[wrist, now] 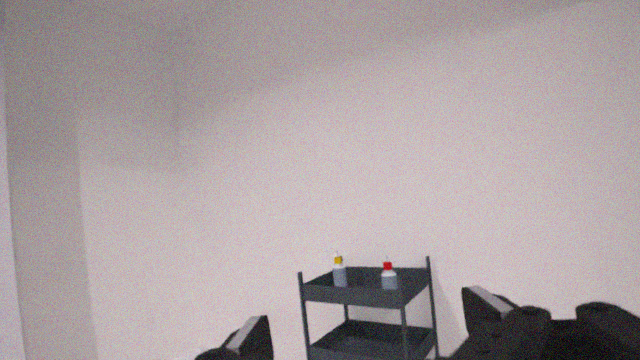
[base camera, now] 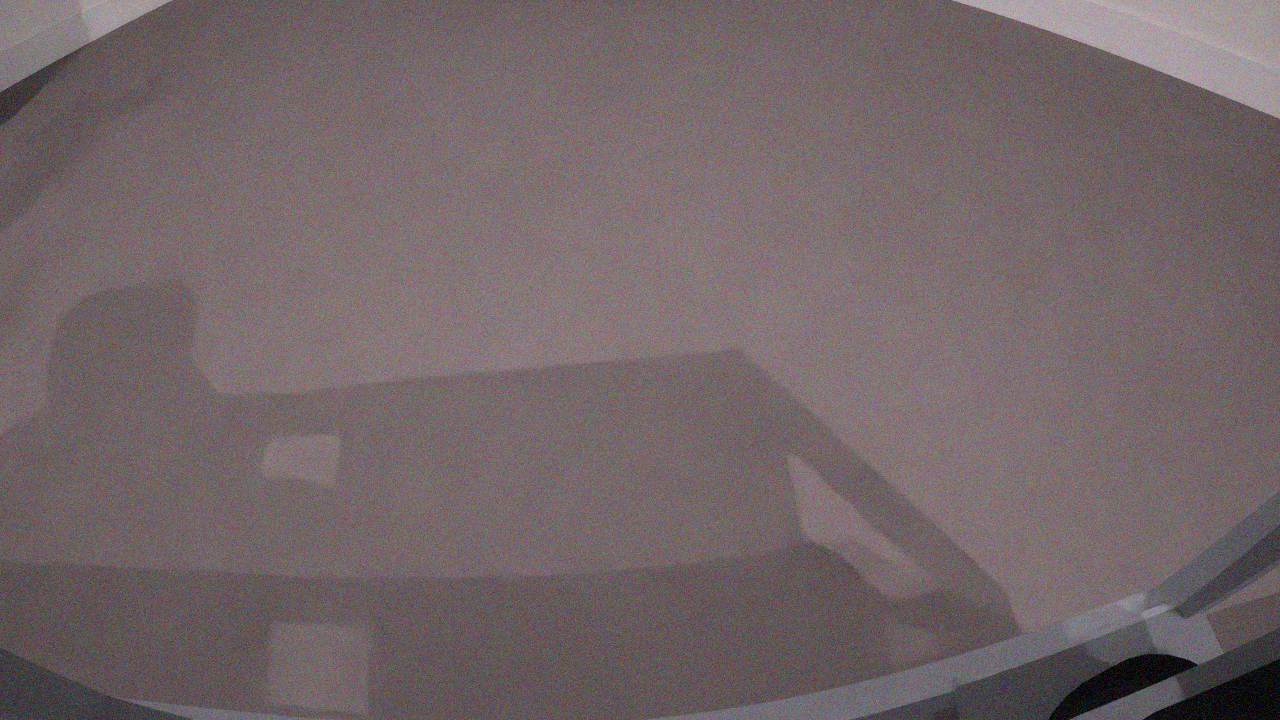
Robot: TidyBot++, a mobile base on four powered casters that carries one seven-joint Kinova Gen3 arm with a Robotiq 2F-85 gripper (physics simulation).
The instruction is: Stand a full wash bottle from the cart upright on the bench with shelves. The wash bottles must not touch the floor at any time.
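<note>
A dark grey cart [wrist: 354, 296] with two shelf trays stands low in the wrist view, right of centre. A wash bottle with a yellow cap [wrist: 339, 274] stands upright on its top tray at the left. A wash bottle with a red cap [wrist: 389, 278] stands upright on the same tray to the right. Both look greyish-blue in the body with a white shoulder. My gripper [wrist: 366, 324] is open, its fingers wide apart at the bottom of the wrist view. The cart shows in the background between them, well beyond the fingertips. The bench with shelves does not show in either view.
A pale wall [wrist: 225, 200] rises behind the cart, with a wall corner at the left of the wrist view. In the base camera view, the brown-grey floor [base camera: 626, 223] carries the robot's shadow, and pale walls meet it at the upper left and upper right corners.
</note>
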